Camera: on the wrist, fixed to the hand. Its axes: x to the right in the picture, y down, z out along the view.
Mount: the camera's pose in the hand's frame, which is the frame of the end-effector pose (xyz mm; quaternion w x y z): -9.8 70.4 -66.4 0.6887 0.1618 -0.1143 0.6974
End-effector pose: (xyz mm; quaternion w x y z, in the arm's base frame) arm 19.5 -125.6 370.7 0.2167 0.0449 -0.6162 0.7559
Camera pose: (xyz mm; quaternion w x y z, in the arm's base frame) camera 14.6 -75.5 287.5 0.4556 0.2774 0.3582 -0.7663
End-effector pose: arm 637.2 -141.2 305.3 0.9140 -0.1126 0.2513 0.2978
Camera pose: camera 562.0 -113.5 250.2 0.4688 0.2797 0.1953 0.8148
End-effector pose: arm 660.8 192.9 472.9 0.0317 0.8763 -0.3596 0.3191
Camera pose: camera 574.1 165.8 507.7 0.3836 -0.3943 0.8108 -0.1999
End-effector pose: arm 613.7 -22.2 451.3 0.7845 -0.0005 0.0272 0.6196
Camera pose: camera 540.2 -17.7 387.7 0.1114 0.2164 0.0297 0.9695
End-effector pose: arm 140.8 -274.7 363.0 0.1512 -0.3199 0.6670 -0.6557
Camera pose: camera 90.8 -221.5 298.7 0.6894 0.1944 0.5591 -0.4175
